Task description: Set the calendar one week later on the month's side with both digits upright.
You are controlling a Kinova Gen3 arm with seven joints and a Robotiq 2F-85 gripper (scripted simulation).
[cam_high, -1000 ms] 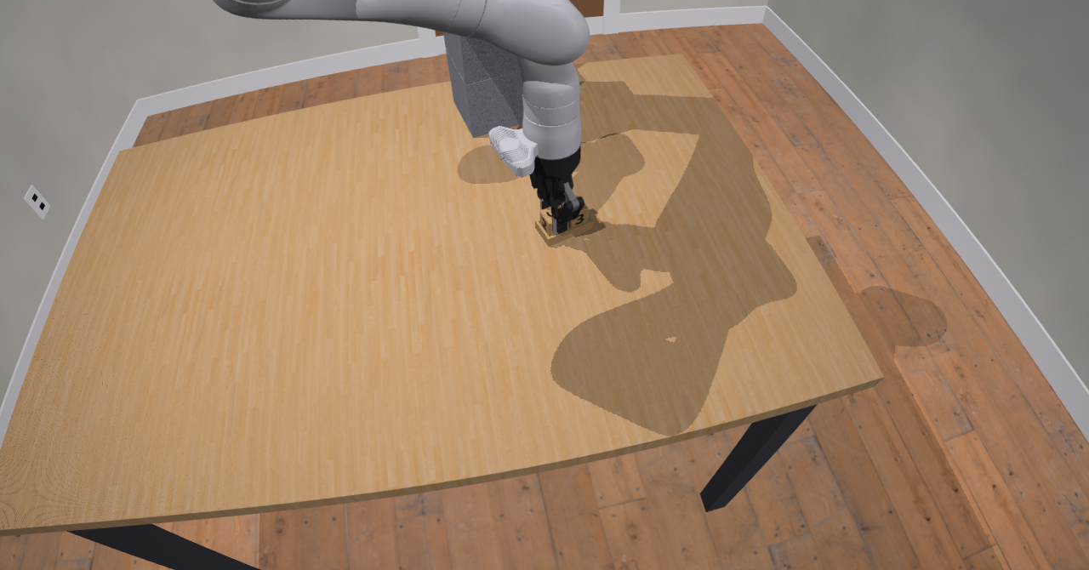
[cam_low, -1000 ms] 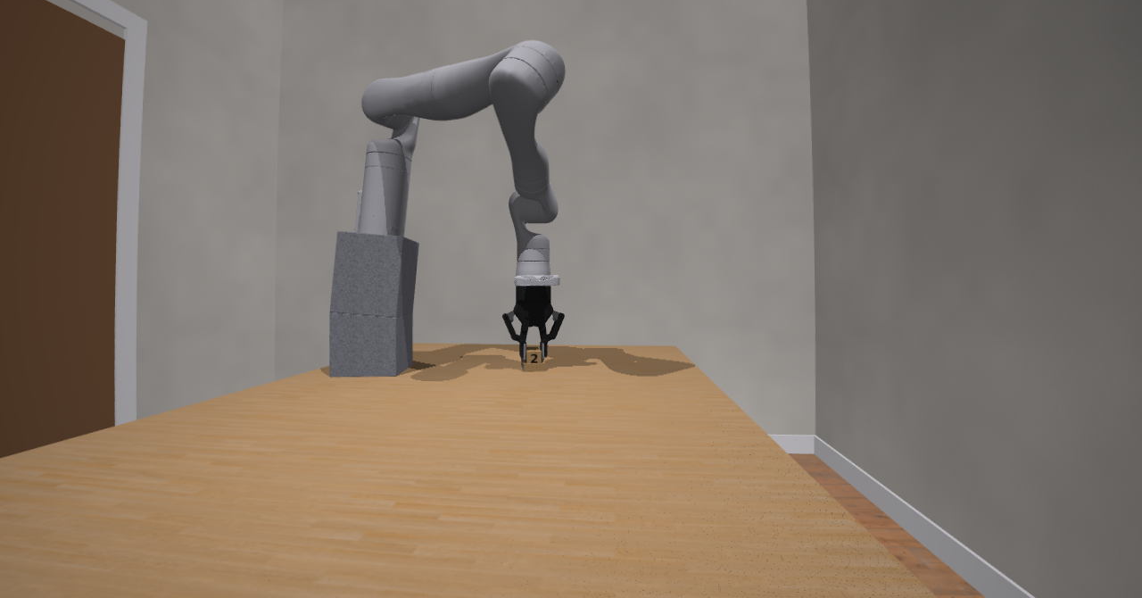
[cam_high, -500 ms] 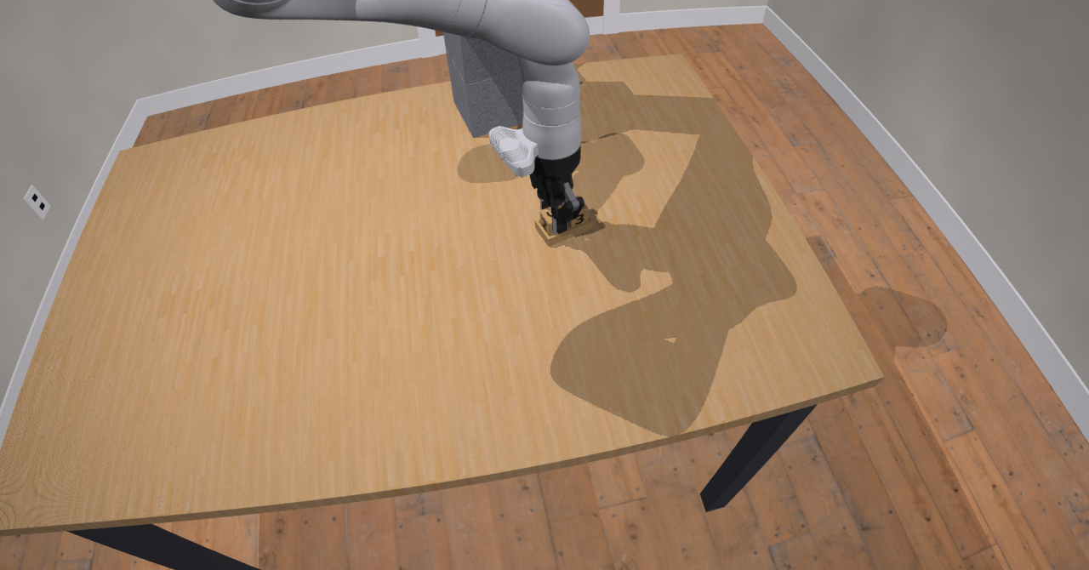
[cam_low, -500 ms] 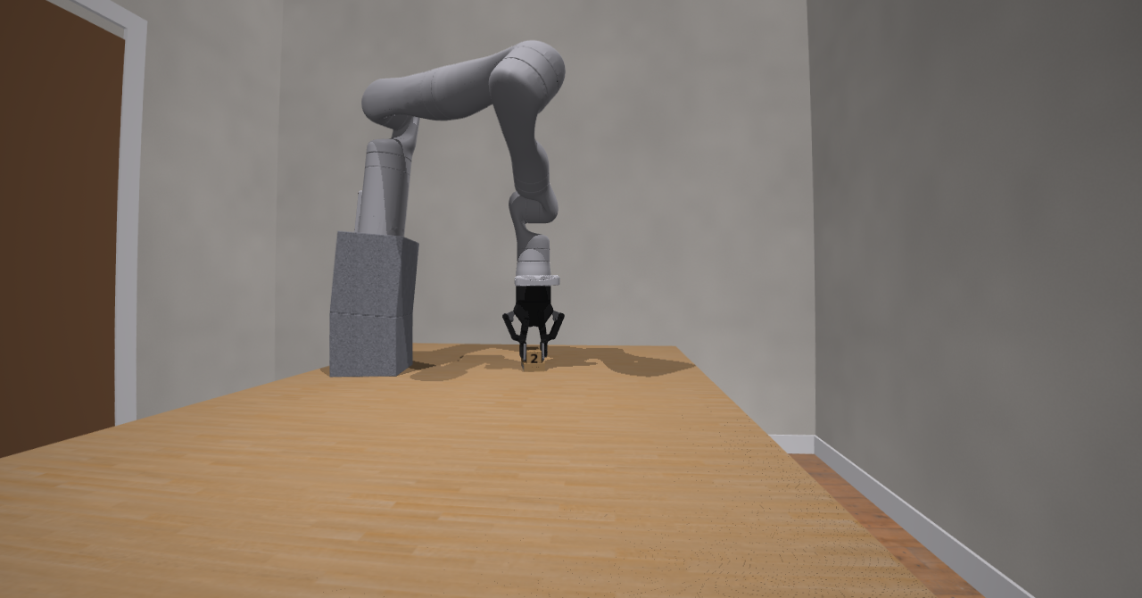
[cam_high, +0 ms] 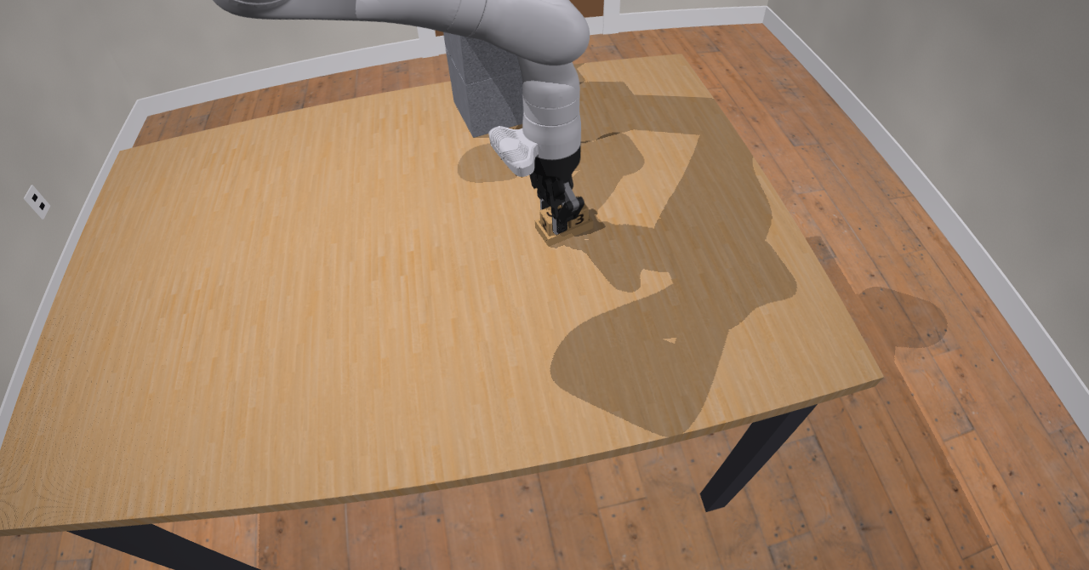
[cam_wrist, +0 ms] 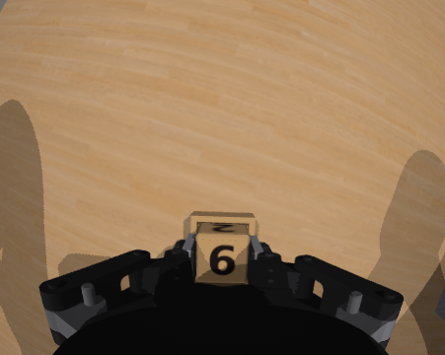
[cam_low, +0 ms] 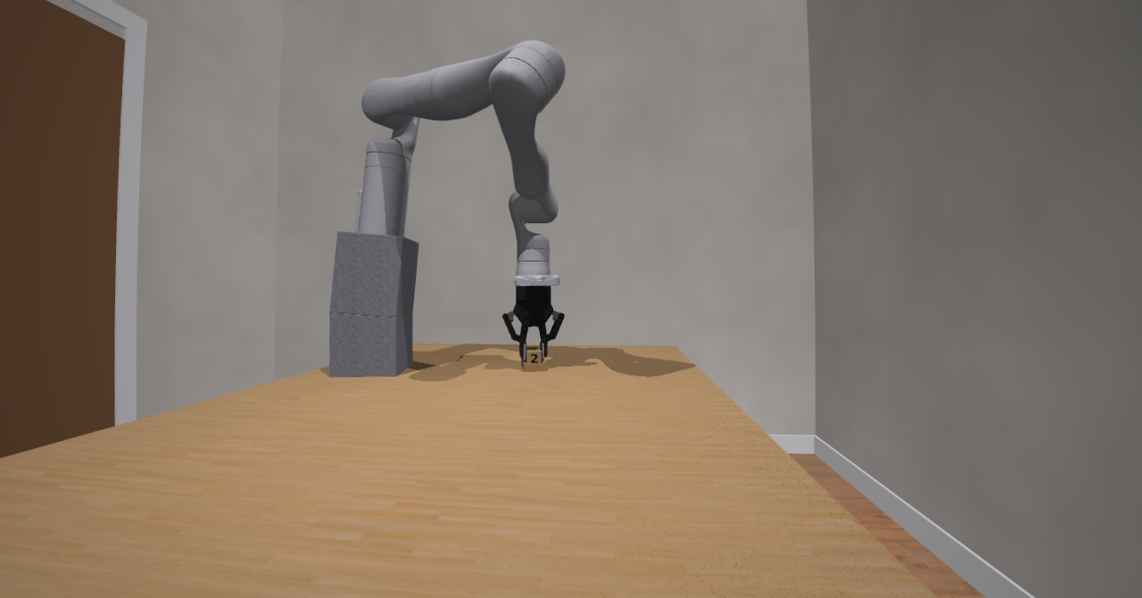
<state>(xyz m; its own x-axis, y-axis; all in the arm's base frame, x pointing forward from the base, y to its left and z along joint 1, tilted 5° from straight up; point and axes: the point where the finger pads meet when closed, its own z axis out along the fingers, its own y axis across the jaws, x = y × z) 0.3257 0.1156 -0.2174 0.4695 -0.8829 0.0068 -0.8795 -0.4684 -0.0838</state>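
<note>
Now: hand 1 cm past the wooden tray, 1 cm to the right of it and 3 cm above it.
</note>
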